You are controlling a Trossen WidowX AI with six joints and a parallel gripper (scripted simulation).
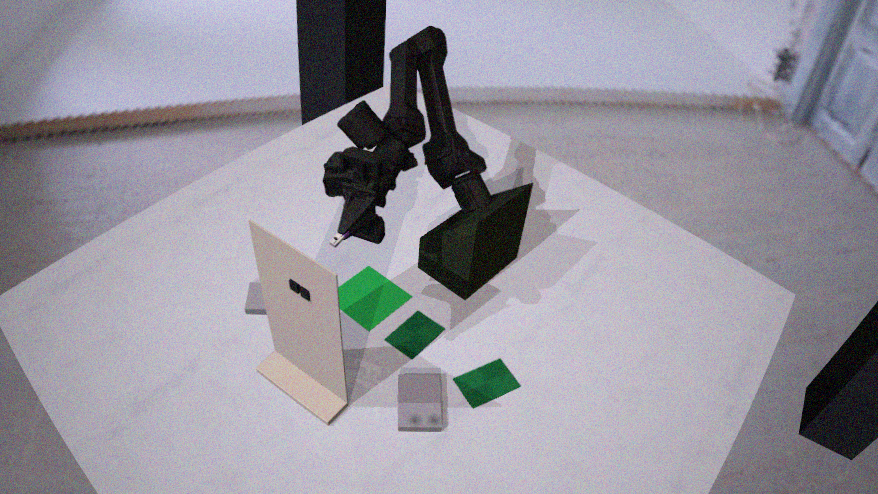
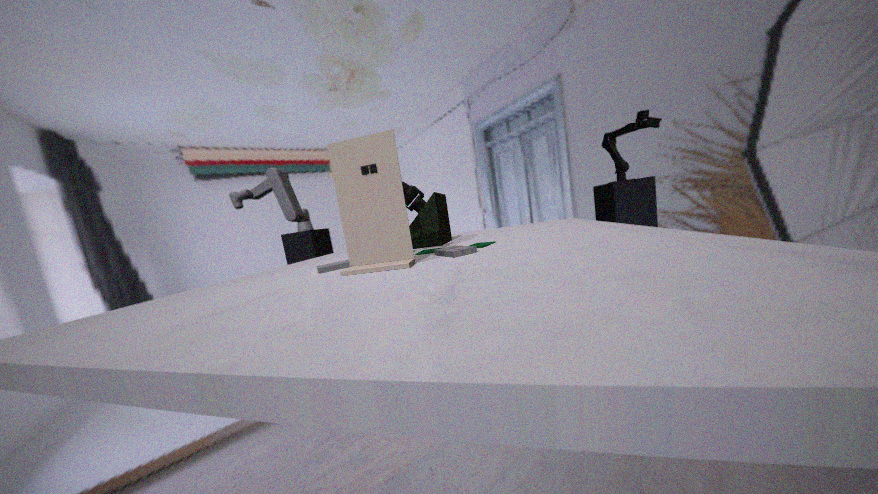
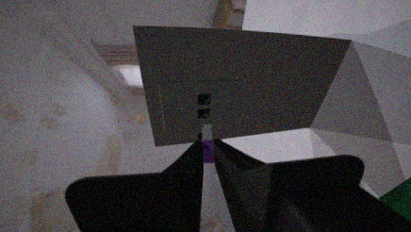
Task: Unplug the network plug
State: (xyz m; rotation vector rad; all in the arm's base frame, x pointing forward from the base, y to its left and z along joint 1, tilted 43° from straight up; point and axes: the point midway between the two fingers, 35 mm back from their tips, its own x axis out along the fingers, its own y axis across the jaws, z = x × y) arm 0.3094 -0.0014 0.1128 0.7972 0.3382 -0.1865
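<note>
Right now the green marked square is 110 mm behind my gripper tip, 30 mm to the right of it and 260 mm below it. From my gripper tip the other things lie so: beige upright panel 110 mm ahead, 10 mm to the left, 110 mm below; purple network plug 10 mm ahead.
</note>
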